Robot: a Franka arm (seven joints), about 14 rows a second.
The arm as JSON. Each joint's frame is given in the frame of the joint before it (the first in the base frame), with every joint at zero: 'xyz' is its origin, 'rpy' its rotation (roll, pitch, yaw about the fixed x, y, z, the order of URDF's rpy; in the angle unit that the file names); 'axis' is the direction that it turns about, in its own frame. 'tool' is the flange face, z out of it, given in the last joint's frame.
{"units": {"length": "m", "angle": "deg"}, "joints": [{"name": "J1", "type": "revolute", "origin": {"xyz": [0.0, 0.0, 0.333], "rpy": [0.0, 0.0, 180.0]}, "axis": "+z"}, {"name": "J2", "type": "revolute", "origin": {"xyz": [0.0, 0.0, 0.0], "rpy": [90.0, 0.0, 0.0]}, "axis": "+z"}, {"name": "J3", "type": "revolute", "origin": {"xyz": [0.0, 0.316, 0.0], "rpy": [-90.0, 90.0, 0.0]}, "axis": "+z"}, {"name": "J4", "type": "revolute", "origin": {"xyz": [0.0, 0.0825, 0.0], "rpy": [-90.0, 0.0, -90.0]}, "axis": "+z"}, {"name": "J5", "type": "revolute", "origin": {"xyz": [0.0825, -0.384, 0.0], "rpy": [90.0, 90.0, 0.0]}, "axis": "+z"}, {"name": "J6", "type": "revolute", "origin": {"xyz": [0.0, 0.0, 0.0], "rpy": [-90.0, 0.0, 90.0]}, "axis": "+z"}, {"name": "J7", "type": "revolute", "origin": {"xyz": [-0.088, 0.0, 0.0], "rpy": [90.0, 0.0, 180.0]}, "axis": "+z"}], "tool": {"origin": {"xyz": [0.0, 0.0, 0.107], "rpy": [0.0, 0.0, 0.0]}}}
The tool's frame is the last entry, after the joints.
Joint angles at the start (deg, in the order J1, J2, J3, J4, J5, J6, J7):
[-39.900 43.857 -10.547 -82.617 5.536 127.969 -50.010]
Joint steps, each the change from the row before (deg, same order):
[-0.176 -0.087 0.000 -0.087 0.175 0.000 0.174]
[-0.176 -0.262 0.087 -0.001 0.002 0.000 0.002]
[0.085 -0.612 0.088 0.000 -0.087 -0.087 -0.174]
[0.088 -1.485 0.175 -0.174 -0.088 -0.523 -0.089]
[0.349 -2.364 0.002 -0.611 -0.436 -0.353 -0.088]
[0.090 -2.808 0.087 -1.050 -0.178 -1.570 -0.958]
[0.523 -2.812 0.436 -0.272 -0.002 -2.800 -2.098]
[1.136 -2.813 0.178 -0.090 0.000 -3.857 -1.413]
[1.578 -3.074 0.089 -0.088 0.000 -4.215 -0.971]
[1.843 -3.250 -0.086 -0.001 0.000 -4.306 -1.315]
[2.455 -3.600 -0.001 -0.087 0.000 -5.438 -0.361]
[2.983 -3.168 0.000 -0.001 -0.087 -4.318 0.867]
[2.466 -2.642 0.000 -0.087 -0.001 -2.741 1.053]
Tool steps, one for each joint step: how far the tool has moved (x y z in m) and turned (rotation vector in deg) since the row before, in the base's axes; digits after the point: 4 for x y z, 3 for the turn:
[-0.0018 -0.0013 0.0004 0.092 -0.132 -0.463]
[-0.0007 -0.0011 0.0032 -0.121 -0.240 -0.116]
[0.0020 0.0008 0.0075 -0.324 -0.384 0.369]
[0.0023 0.0019 0.0163 -0.378 -0.702 0.314]
[0.0022 0.0035 0.0243 -1.022 -0.886 0.591]
[-0.0029 0.0050 0.0239 0.103 -0.286 1.039]
[0.0041 0.0117 0.0276 0.666 -0.172 2.880]
[0.0057 0.0171 0.0273 1.234 0.429 2.644]
[0.0065 0.0219 0.0297 1.309 0.476 2.613]
[0.0051 0.0241 0.0320 1.129 0.405 3.117]
[0.0053 0.0332 0.0329 1.821 0.993 2.912]
[0.0079 0.0366 0.0296 1.143 0.629 2.261]
[0.0047 0.0298 0.0247 0.495 -0.052 1.511]

